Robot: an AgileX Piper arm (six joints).
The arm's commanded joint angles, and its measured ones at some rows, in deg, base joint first. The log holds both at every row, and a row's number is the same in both.
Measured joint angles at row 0:
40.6, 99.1, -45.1, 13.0, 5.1, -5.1
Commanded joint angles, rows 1 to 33:
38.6, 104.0, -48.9, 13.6, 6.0, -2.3
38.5, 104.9, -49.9, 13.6, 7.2, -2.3
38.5, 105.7, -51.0, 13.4, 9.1, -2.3
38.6, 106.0, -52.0, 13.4, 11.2, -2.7
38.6, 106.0, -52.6, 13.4, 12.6, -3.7
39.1, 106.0, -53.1, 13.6, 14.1, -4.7
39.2, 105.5, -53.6, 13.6, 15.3, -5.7
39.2, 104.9, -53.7, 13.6, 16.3, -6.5
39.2, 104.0, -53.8, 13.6, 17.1, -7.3
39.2, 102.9, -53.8, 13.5, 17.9, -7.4
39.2, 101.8, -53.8, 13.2, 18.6, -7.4
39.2, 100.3, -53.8, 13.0, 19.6, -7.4
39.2, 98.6, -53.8, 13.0, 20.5, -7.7
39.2, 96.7, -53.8, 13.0, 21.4, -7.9
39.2, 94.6, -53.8, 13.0, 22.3, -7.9
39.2, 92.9, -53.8, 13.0, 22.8, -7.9
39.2, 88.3, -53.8, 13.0, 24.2, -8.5
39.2, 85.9, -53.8, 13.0, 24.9, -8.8
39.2, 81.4, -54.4, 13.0, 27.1, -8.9
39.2, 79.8, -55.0, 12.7, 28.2, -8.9
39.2, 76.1, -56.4, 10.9, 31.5, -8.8
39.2, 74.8, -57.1, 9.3, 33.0, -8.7
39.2, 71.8, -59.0, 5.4, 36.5, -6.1
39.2, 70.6, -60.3, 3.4, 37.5, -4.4
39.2, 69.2, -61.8, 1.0, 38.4, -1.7
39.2, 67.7, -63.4, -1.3, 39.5, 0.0
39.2, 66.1, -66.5, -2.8, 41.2, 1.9
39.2, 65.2, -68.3, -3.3, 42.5, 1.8
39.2, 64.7, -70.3, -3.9, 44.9, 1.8
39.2, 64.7, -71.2, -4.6, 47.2, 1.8
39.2, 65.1, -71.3, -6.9, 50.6, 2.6
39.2, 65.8, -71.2, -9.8, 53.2, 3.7
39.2, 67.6, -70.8, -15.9, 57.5, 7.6
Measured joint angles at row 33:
39.2, 65.0, -70.8, -4.8, 47.7, 2.2
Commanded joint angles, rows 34 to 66:
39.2, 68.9, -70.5, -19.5, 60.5, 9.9
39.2, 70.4, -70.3, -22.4, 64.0, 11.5
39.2, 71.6, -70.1, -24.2, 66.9, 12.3
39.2, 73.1, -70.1, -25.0, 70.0, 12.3
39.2, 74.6, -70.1, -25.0, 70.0, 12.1
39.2, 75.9, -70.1, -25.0, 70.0, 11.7
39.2, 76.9, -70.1, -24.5, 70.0, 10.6
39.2, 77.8, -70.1, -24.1, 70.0, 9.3
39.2, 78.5, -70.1, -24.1, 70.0, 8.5
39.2, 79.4, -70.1, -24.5, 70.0, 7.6
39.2, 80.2, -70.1, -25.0, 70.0, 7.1
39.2, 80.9, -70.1, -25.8, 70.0, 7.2
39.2, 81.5, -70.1, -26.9, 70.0, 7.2
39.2, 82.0, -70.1, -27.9, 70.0, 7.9
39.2, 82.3, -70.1, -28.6, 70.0, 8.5
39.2, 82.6, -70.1, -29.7, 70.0, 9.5
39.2, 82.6, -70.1, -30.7, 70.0, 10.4
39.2, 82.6, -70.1, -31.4, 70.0, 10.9
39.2, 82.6, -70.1, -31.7, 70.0, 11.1
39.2, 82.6, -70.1, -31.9, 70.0, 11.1
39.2, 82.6, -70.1, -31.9, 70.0, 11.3
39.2, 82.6, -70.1, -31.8, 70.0, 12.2
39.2, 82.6, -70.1, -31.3, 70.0, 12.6
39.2, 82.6, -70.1, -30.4, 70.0, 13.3
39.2, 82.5, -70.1, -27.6, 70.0, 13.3
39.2, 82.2, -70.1, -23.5, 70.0, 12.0
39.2, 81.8, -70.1, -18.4, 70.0, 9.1
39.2, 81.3, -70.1, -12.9, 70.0, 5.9
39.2, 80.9, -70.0, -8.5, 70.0, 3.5
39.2, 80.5, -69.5, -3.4, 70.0, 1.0
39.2, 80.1, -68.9, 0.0, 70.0, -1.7
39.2, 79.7, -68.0, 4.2, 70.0, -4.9
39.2, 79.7, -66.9, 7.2, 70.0, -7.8
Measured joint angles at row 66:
39.2, 81.2, -69.5, -6.7, 70.2, 3.1
